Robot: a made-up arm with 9 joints. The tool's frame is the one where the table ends. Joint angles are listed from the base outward.
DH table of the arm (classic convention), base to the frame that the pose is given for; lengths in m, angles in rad. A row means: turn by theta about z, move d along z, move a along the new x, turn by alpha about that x. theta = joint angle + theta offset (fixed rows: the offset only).
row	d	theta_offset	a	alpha
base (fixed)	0.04	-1.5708	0	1.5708
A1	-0.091	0	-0.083	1.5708
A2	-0.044	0	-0.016	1.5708
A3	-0.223	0	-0.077	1.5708
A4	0.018	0	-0.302	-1.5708
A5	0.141	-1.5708	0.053	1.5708
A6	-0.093	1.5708	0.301	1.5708
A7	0.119	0	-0.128	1.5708
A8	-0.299	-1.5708	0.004	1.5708
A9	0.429	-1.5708	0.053	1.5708
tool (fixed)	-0.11	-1.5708	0	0
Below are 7 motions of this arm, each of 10 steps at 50 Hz.
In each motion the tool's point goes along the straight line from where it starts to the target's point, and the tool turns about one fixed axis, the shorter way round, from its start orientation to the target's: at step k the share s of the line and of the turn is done. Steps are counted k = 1, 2, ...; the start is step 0. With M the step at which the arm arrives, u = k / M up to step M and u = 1 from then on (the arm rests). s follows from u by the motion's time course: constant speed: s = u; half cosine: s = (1 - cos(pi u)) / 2; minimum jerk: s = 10 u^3 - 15 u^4 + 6 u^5.
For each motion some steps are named. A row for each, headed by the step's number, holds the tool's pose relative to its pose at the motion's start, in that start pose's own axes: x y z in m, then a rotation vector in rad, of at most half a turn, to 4 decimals.
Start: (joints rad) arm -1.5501 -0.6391 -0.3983 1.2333 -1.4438 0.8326 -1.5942 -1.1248 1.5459
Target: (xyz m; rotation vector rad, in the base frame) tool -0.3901 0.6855 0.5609 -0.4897 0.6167 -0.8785
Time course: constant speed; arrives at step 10
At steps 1, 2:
1: 0.0097 0.0211 0.0104 -0.0087 0.0172 -0.0206
2: 0.0194 0.0422 0.0207 -0.0175 0.0344 -0.0411

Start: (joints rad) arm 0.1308 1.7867 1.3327 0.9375 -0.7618 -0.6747 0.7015 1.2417 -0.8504
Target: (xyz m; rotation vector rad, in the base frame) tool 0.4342 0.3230 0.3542 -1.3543 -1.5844 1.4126
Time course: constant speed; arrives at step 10
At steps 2, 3, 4, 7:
2: 0.0094 -0.0029 0.0014 -0.0048 -0.0198 0.0579
3: 0.0140 -0.0044 0.0021 -0.0072 -0.0297 0.0868
4: 0.0187 -0.0058 0.0028 -0.0096 -0.0395 0.1158
7: 0.0328 -0.0102 0.0049 -0.0167 -0.0692 0.2026

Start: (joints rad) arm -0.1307 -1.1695 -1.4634 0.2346 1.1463 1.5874 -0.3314 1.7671 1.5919
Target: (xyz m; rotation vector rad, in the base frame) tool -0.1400 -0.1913 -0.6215 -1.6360 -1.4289 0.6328
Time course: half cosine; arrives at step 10
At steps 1, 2, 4, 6, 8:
1: 0.0025 0.0003 0.0005 0.0018 0.0008 -0.0030
2: 0.0099 0.0010 0.0019 0.0072 0.0032 -0.0117
4: 0.0357 0.0037 0.0071 0.0260 0.0116 -0.0422
6: 0.0676 0.0070 0.0134 0.0493 0.0220 -0.0799
8: 0.0934 0.0097 0.0185 0.0682 0.0304 -0.1104

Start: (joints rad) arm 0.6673 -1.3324 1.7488 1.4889 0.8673 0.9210 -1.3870 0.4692 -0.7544
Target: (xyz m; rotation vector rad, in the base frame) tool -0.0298 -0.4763 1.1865 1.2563 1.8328 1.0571
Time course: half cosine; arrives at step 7
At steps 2, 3, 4, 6, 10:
2: -0.0010 0.0016 0.0061 0.0200 0.0023 0.0054
3: -0.0021 0.0032 0.0126 0.0413 0.0047 0.0111
4: -0.0033 0.0051 0.0199 0.0649 0.0074 0.0175
6: -0.0052 0.0079 0.0309 0.1010 0.0115 0.0272
10: -0.0054 0.0083 0.0325 0.1062 0.0121 0.0286

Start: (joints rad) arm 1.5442 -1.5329 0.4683 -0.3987 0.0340 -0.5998 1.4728 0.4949 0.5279
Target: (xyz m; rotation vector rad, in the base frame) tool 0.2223 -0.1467 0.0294 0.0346 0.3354 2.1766
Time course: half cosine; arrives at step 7
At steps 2, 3, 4, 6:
2: -0.0012 -0.0067 -0.0026 0.0042 -0.0083 0.0089
3: -0.0026 -0.0139 -0.0054 0.0087 -0.0172 0.0185
4: -0.0040 -0.0218 -0.0085 0.0137 -0.0270 0.0290
6: -0.0063 -0.0340 -0.0131 0.0212 -0.0419 0.0451

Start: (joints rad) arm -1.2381 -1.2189 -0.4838 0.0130 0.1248 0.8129 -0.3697 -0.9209 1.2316
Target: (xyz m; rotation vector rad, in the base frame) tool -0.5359 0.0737 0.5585 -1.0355 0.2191 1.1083
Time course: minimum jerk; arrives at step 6
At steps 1, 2, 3, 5, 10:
1: 0.0010 -0.0005 0.0007 0.0032 0.0011 -0.0009
2: 0.0060 -0.0032 0.0041 0.0187 0.0066 -0.0055
3: 0.0142 -0.0076 0.0098 0.0446 0.0156 -0.0131
5: 0.0274 -0.0147 0.0189 0.0861 0.0301 -0.0252
10: 0.0284 -0.0152 0.0196 0.0893 0.0312 -0.0262

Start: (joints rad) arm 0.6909 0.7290 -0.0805 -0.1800 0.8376 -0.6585 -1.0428 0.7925 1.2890
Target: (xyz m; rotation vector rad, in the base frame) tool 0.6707 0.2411 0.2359 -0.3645 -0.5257 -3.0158
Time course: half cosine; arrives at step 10
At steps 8, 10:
8: 0.0977 0.0894 0.0368 0.0262 0.0922 -0.2824
10: 0.1080 0.0988 0.0407 0.0290 0.1020 -0.3122

